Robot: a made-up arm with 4 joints.
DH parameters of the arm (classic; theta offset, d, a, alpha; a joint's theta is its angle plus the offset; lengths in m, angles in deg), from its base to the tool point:
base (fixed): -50.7 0 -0.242 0
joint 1: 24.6 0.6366 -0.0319 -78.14
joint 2: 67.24 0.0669 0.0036 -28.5
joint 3: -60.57 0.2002 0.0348 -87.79
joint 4: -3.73 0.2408 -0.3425 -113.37
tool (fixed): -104.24 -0.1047 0 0
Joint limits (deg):
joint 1: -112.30..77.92
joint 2: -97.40..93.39
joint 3: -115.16..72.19
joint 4: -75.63..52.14
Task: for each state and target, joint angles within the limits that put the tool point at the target. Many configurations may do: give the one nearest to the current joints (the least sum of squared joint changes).
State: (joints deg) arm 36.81 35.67 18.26 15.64
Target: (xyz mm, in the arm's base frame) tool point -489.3 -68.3 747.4
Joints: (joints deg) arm 52.24 36.83 19.06 -33.12
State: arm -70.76 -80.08 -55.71 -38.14
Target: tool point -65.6 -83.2 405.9
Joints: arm -53.70 -60.35 -40.59 -43.45
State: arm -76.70 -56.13 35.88 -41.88
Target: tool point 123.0 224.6 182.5
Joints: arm -88.42 -67.20 29.23 2.09
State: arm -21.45 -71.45 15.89 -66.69
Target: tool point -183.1 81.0 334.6
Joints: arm -31.68 -75.10 14.52 -58.06
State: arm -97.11 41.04 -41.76 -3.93
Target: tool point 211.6 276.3 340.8
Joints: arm -112.30 40.02 -56.74 -25.21
